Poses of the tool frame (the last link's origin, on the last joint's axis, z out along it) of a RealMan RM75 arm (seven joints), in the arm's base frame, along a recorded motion.
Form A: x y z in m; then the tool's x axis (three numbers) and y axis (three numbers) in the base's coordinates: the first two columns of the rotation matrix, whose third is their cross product.
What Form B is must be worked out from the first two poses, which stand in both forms.
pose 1, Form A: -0.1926 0.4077 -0.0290 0.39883 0.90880 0.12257 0.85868 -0.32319 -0.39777
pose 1, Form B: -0.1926 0.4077 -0.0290 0.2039 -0.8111 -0.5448 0.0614
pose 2, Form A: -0.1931 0.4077 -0.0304 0.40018 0.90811 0.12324 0.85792 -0.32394 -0.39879
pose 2, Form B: -0.1931 0.4077 -0.0304 0.2046 -0.8113 -0.5442 0.0613
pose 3, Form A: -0.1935 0.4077 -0.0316 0.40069 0.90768 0.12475 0.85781 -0.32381 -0.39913
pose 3, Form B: -0.1935 0.4077 -0.0316 0.2052 -0.8113 -0.5440 0.0607
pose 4, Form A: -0.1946 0.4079 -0.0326 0.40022 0.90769 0.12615 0.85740 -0.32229 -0.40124
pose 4, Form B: -0.1946 0.4079 -0.0326 0.2066 -0.8108 -0.5442 0.0609
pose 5, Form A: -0.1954 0.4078 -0.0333 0.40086 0.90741 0.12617 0.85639 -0.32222 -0.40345
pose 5, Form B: -0.1954 0.4078 -0.0333 0.2076 -0.8108 -0.5439 0.0614
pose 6, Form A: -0.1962 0.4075 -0.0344 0.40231 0.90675 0.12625 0.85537 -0.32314 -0.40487
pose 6, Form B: -0.1962 0.4075 -0.0344 0.2083 -0.8110 -0.5432 0.0617
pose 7, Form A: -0.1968 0.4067 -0.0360 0.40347 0.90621 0.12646 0.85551 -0.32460 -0.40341
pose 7, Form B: -0.1968 0.4067 -0.0360 0.2077 -0.8115 -0.5427 0.0610
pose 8, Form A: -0.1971 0.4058 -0.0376 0.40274 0.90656 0.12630 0.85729 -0.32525 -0.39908
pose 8, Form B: -0.1971 0.4058 -0.0376 0.2057 -0.8118 -0.5432 0.0599
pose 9, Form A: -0.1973 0.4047 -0.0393 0.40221 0.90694 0.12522 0.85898 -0.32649 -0.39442
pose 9, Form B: -0.1973 0.4047 -0.0393 0.2033 -0.8123 -0.5435 0.0590
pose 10, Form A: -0.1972 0.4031 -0.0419 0.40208 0.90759 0.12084 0.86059 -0.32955 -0.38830
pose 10, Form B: -0.1972 0.4031 -0.0419 0.1993 -0.8132 -0.5436 0.0590
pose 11, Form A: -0.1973 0.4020 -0.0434 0.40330 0.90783 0.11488 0.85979 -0.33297 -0.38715
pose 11, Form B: -0.1973 0.4020 -0.0434 0.1972 -0.8141 -0.5428 0.0609
